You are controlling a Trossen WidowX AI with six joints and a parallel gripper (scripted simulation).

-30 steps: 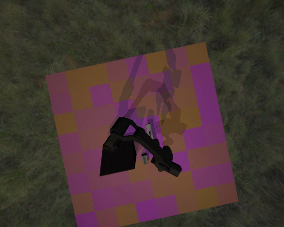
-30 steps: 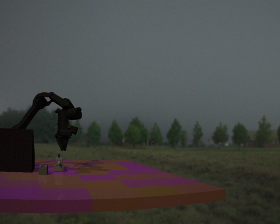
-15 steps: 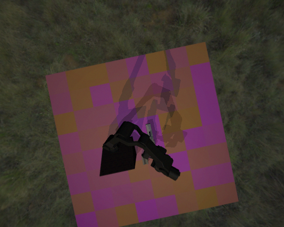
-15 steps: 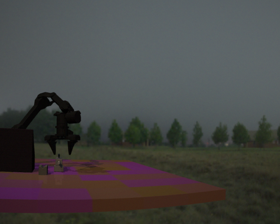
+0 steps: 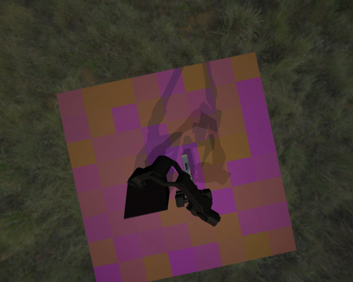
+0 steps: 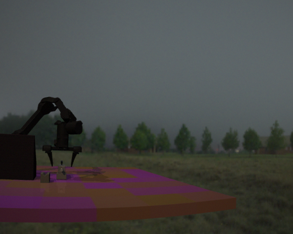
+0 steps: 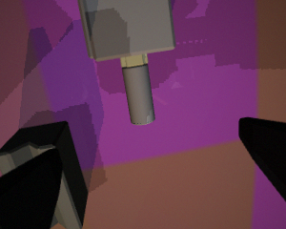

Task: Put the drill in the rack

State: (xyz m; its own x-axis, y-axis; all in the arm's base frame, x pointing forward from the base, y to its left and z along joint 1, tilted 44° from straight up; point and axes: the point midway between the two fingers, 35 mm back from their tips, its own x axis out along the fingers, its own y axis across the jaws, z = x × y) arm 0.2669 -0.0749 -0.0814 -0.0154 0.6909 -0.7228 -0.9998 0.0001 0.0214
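Now: the drill 70 mm to the left of my gripper tip and 20 mm below it. The rest, counted from my gripper tip: thin dark key 150 mm to the left, 20 mm below; grey block 130 mm to the left, 30 mm below; grey rack 80 mm behind, 40 mm to the right, 50 mm below.
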